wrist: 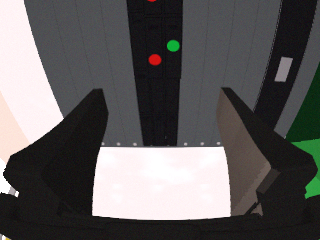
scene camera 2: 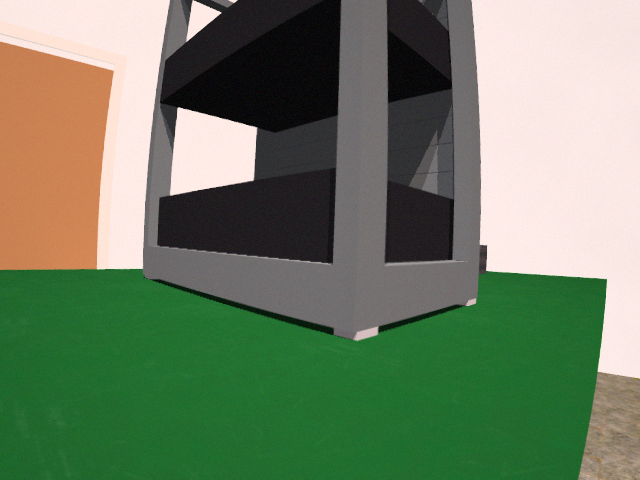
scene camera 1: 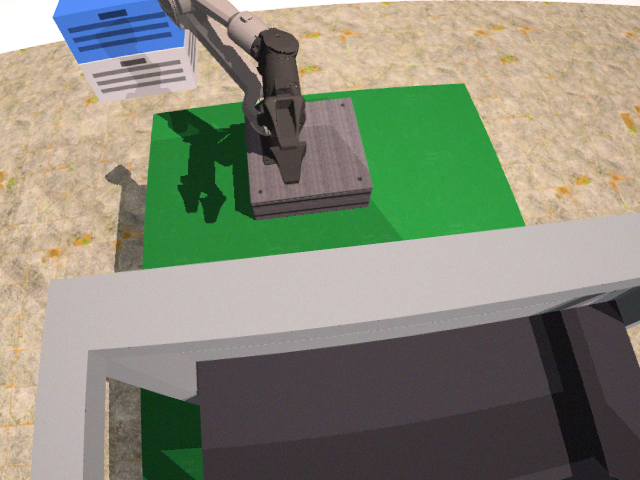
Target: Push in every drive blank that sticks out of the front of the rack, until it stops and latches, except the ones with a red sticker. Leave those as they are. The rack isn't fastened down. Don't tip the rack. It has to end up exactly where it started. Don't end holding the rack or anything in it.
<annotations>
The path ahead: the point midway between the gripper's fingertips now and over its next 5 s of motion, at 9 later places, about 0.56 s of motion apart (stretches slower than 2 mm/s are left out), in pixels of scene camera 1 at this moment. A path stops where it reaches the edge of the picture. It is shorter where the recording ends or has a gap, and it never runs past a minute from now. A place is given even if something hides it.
The gripper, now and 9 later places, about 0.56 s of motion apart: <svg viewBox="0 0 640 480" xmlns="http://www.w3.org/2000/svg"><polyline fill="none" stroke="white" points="290,166 296,177 324,227 336,252 312,249 273,245 242,242 233,240 252,242 285,243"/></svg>
</annotations>
